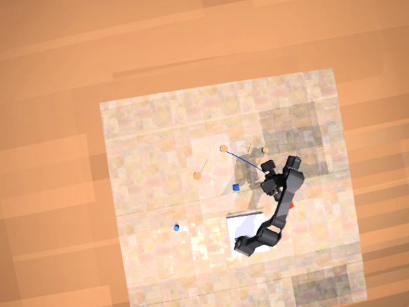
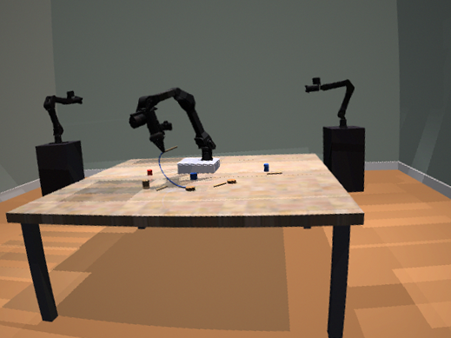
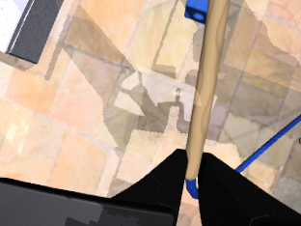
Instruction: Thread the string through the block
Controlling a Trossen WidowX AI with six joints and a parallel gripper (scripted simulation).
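Now: gripper tip 1 cm past the blue cube, 13 cm to the right of it and 12 cm above it. The rest, counted from my gripper tip: thin wooden stick: 1 cm to the left, 1 cm above; then red cube: 18 cm behind, 12 cm to the right, 13 cm below; then wooden block: 14 cm ahead, 6 cm to the right, 12 cm below.
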